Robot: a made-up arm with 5 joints.
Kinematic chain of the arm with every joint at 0, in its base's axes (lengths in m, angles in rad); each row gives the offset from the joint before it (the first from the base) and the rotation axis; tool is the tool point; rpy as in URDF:
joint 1: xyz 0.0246 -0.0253 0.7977 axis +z
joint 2: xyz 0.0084 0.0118 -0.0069 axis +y
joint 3: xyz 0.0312 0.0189 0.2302 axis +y
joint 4: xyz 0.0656 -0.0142 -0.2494 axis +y
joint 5: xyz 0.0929 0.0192 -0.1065 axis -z
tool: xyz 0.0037 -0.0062 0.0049 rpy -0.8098 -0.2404 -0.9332
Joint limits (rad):
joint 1: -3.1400..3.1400
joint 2: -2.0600..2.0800
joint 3: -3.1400..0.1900
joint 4: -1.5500..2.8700
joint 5: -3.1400..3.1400
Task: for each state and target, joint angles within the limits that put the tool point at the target. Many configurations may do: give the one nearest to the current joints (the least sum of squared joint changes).
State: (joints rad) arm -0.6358 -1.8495 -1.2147 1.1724 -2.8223
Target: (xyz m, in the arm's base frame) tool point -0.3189 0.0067 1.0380
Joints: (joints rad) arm 0.0312 -2.0600 -1.5324 1.4400 -2.8554
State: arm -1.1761 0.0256 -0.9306 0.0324 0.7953
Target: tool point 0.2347 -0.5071 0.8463
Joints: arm -1.2142 0.5644 -1.4135 0.0598 0.7715
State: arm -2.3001 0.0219 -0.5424 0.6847 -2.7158
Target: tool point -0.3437 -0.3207 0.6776
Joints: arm -2.5566 0.7010 -1.2560 0.4524 -2.6767
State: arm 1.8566 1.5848 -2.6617 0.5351 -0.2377
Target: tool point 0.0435 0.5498 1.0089
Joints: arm 1.4850 1.3920 -3.1400 0.1629 -0.2240
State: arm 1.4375 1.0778 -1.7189 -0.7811 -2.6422
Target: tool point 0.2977 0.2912 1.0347
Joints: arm 0.7560 0.6243 -1.6943 -1.3514 -2.6266
